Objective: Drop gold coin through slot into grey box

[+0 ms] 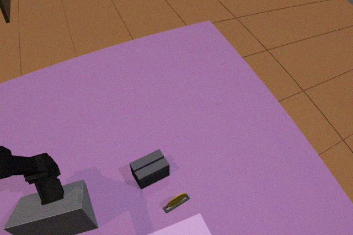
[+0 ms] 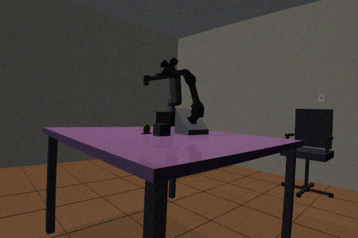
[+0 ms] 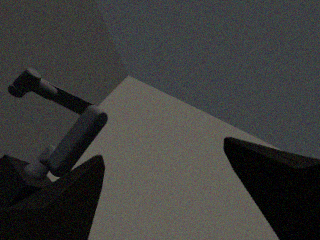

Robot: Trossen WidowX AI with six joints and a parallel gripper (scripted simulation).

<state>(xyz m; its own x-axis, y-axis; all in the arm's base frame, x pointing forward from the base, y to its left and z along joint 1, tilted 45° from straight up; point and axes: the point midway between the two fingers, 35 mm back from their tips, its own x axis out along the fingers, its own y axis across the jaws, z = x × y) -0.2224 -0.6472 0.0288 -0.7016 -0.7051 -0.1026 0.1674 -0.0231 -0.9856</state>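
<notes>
Now: gripper tip 520 mm short of the gold coin, 340 mm to the right of it and 580 mm above it.
</notes>
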